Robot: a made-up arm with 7 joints. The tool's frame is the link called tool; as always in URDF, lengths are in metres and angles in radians. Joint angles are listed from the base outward.
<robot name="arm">
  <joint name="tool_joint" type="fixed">
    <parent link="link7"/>
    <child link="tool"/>
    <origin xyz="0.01 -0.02 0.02" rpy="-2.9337 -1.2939 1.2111"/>
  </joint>
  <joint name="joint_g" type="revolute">
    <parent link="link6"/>
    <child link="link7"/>
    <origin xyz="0 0.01 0" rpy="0 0 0"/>
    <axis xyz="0 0 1"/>
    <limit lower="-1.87" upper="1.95"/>
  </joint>
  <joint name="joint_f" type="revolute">
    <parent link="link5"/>
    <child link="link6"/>
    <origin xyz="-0.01 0.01 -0.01" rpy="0 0 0"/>
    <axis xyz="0 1 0"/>
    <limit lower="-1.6" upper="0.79"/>
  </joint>
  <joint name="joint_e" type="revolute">
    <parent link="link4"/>
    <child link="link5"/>
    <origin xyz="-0.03 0.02 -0.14" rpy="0 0 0"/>
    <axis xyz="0 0 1"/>
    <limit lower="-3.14" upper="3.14"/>
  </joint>
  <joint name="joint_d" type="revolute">
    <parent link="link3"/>
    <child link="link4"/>
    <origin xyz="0.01 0 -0.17" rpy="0 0 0"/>
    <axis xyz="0 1 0"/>
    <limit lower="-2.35" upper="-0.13"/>
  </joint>
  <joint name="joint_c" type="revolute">
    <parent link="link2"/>
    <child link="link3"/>
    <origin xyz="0.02 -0.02 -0.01" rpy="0 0 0"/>
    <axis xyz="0 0 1"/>
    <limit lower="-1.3" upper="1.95"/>
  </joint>
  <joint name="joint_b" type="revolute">
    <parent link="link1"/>
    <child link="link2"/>
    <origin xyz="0.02 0.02 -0.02" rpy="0 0 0"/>
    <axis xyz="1 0 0"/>
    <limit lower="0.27" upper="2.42"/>
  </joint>
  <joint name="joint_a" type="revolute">
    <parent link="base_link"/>
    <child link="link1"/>
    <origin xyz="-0.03 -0.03 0.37" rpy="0 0 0"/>
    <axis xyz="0 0.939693 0.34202"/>
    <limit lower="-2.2" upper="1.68"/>
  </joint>
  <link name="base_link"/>
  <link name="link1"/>
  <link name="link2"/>
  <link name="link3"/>
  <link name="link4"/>
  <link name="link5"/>
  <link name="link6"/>
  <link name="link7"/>
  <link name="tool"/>
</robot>
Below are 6 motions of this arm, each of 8 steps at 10 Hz.
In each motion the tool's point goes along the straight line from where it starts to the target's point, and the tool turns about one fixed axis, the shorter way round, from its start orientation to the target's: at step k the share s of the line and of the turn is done. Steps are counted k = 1, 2, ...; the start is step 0. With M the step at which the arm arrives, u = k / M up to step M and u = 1 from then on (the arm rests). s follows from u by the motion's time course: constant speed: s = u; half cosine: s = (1 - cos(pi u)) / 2; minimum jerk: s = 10 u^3 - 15 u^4 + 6 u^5.
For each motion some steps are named. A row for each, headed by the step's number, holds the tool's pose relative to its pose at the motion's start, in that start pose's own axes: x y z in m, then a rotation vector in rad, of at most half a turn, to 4 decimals.
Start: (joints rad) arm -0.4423 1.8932 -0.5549 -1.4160 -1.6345 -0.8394 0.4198
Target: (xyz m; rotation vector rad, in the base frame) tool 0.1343 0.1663 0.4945 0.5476 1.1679 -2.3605
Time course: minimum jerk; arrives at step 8
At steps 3, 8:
3: 0.0171 -0.0049 -0.0042 0.2823 0.2312 0.3147
8: 0.0622 -0.0176 -0.0151 1.0258 0.8401 1.1435

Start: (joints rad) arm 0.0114 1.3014 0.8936 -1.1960 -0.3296 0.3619 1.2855
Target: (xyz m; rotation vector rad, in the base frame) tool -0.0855 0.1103 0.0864 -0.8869 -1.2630 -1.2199
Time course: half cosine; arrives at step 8
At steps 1, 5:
1: 0.0119 -0.0073 0.0007 -0.0185 -0.0204 0.0667
5: 0.2165 -0.1331 0.0135 -0.3358 -0.3704 1.2110

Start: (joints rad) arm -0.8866 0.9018 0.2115 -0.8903 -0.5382 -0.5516 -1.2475
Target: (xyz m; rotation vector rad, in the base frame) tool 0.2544 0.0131 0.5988 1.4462 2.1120 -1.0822
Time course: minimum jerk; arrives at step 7
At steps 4, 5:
4: -0.0745 -0.0506 0.1657 -0.5125 0.5206 0.2019
5: -0.1008 -0.0684 0.2242 -0.6934 0.7044 0.2732

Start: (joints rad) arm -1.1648 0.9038 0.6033 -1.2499 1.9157 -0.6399 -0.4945
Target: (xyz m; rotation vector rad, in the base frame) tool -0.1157 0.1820 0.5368 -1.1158 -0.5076 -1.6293
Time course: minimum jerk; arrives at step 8
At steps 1, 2, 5, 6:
1: -0.0014 0.0048 -0.0021 0.0226 0.0001 -0.0357
2: -0.0090 0.0309 -0.0138 0.1455 0.0005 -0.2300
5: -0.0633 0.2167 -0.0970 1.0187 0.0036 -1.6106
6: -0.0783 0.2680 -0.1199 1.2600 0.0045 -1.9921

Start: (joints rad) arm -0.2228 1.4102 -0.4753 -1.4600 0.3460 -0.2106 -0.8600
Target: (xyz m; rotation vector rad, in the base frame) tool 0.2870 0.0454 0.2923 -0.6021 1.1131 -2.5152
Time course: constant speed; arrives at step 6
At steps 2, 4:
2: -0.0337 0.0351 0.0431 -0.0582 -0.0756 0.1520
4: -0.0675 0.0701 0.0861 -0.1163 -0.1512 0.3040

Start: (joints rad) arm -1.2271 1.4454 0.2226 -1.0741 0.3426 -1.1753 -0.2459
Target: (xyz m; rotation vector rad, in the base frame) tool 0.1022 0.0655 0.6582 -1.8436 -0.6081 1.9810
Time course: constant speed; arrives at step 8
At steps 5, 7, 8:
5: -0.1148 0.0235 0.0121 -0.1601 -0.1374 0.0920
7: -0.1607 0.0329 0.0169 -0.2241 -0.1923 0.1288
8: -0.1837 0.0376 0.0193 -0.2562 -0.2198 0.1472

